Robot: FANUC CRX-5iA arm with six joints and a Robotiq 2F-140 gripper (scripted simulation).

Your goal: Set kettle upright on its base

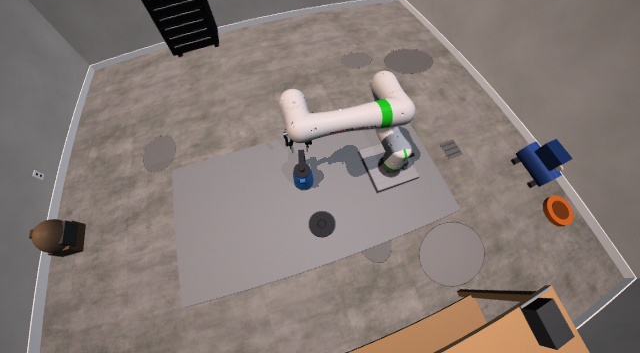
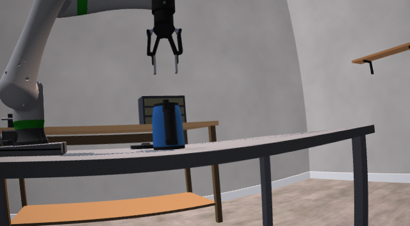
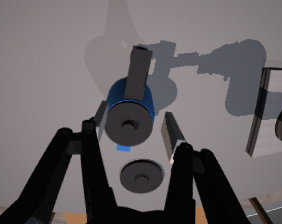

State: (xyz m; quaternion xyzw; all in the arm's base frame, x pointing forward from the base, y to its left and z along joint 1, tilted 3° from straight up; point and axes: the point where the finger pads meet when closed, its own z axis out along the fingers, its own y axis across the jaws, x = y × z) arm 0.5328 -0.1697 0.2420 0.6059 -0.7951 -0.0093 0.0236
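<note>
My gripper is now 210 mm above the blue kettle, 30 mm to the right of it and 10 mm short of it. Round my hand: round black base (360 mm to the left, 290 mm below, 10 mm ahead).
</note>
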